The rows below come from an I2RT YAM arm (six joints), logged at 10 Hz.
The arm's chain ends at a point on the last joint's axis. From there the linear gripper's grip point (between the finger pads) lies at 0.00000 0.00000 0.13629 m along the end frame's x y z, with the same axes.
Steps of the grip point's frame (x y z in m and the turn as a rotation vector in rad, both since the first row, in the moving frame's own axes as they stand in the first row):
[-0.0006, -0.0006, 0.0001, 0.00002, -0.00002, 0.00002]
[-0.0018, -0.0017, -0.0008, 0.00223, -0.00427, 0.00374]
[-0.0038, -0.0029, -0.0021, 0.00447, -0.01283, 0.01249]
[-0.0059, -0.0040, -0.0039, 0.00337, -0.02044, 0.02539]
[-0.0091, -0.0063, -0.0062, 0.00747, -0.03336, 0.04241]
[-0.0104, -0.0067, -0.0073, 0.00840, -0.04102, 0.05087]
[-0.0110, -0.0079, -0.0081, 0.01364, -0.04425, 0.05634]
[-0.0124, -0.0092, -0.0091, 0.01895, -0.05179, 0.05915]
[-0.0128, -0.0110, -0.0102, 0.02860, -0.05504, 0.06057]
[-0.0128, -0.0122, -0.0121, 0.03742, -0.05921, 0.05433]
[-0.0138, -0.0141, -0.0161, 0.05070, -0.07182, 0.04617]
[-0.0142, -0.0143, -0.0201, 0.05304, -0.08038, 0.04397]
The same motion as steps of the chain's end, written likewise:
[-0.0006, -0.0006, 0.0001, 0.00002, -0.00002, 0.00002]
[-0.0012, -0.0014, -0.0008, 0.00223, -0.00427, 0.00374]
[-0.0021, -0.0023, -0.0021, 0.00447, -0.01283, 0.01249]
[-0.0031, -0.0035, -0.0039, 0.00337, -0.02044, 0.02539]
[-0.0046, -0.0052, -0.0061, 0.00747, -0.03336, 0.04241]
[-0.0048, -0.0054, -0.0072, 0.00840, -0.04102, 0.05087]
[-0.0050, -0.0059, -0.0080, 0.01364, -0.04425, 0.05634]
[-0.0054, -0.0064, -0.0089, 0.01895, -0.05179, 0.05915]
[-0.0054, -0.0069, -0.0099, 0.02860, -0.05504, 0.06057]
[-0.0049, -0.0069, -0.0118, 0.03742, -0.05921, 0.05433]
[-0.0042, -0.0070, -0.0156, 0.05070, -0.07182, 0.04617]
[-0.0034, -0.0068, -0.0195, 0.05304, -0.08038, 0.04397]

